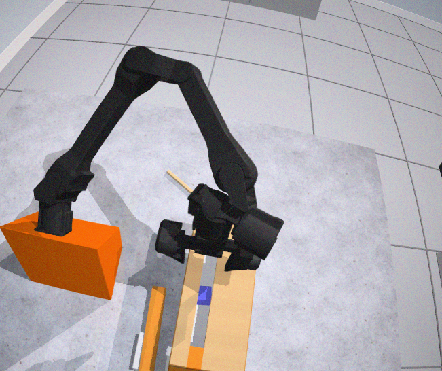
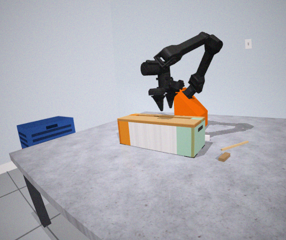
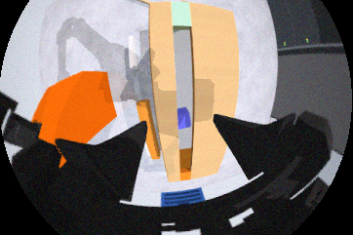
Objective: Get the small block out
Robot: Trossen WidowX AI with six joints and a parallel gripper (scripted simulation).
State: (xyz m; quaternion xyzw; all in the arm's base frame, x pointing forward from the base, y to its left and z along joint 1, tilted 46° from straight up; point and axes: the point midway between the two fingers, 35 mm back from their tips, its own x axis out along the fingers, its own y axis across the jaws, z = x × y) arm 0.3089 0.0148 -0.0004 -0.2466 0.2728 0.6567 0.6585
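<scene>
Now: gripper tip 1 cm short of the blue block, 3 cm to the left of it and 7 cm above it. Round my gripper tip: tan box 2 cm to the right, 10 cm below; then thin wooden stick 6 cm behind, 31 cm to the left, 16 cm below.
</scene>
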